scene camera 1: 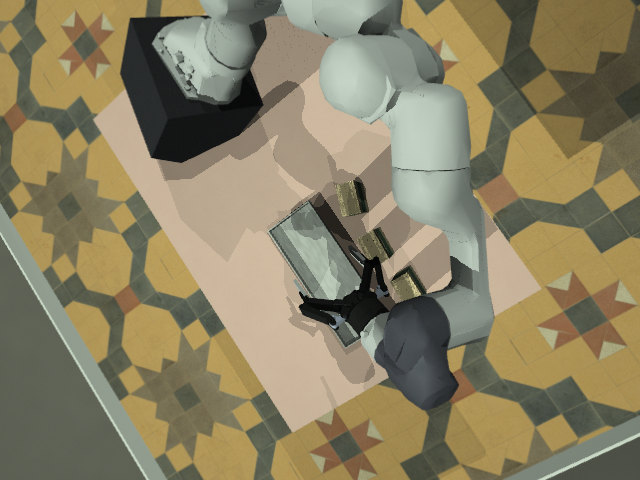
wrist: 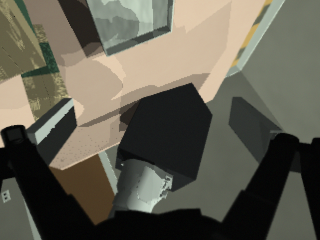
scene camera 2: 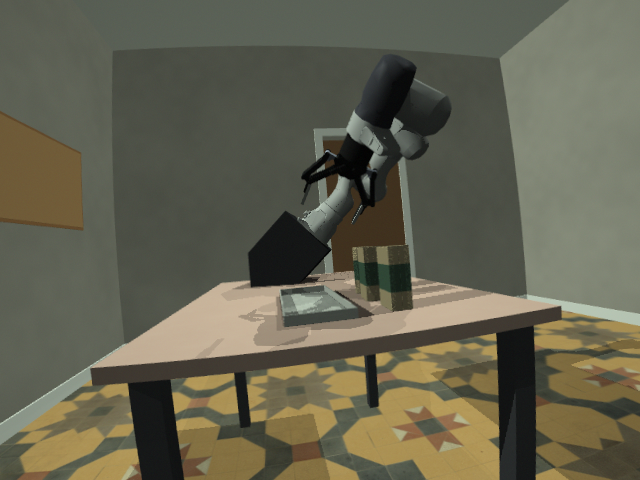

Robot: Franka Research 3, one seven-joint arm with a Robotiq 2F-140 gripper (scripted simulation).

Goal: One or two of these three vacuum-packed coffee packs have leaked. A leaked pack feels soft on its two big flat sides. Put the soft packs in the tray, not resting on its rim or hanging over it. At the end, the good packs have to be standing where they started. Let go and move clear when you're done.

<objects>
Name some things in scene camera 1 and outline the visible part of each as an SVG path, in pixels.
My gripper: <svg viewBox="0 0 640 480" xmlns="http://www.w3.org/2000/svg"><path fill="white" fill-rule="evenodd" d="M349 245L348 248L351 255L364 267L359 290L352 291L349 295L343 297L343 300L309 298L296 279L293 282L304 301L303 304L299 305L299 309L304 316L327 324L334 331L339 329L339 325L342 322L348 322L361 338L360 332L364 330L373 318L379 314L390 312L378 300L378 298L382 296L388 297L390 294L387 285L384 283L379 258L376 256L369 260L352 245ZM323 311L336 312L340 314L340 316L331 316L330 314L325 313ZM373 268L375 268L378 283L376 292L369 291Z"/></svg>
A tray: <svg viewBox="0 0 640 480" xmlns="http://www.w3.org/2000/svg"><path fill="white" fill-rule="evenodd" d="M344 321L339 325L337 331L332 330L346 349L361 340L361 338L350 324ZM323 311L325 313L330 314L331 316L340 316L340 314L336 312ZM307 201L269 229L268 233L311 298L343 300L343 297L349 295L352 291L359 290L362 277L311 201Z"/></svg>
</objects>
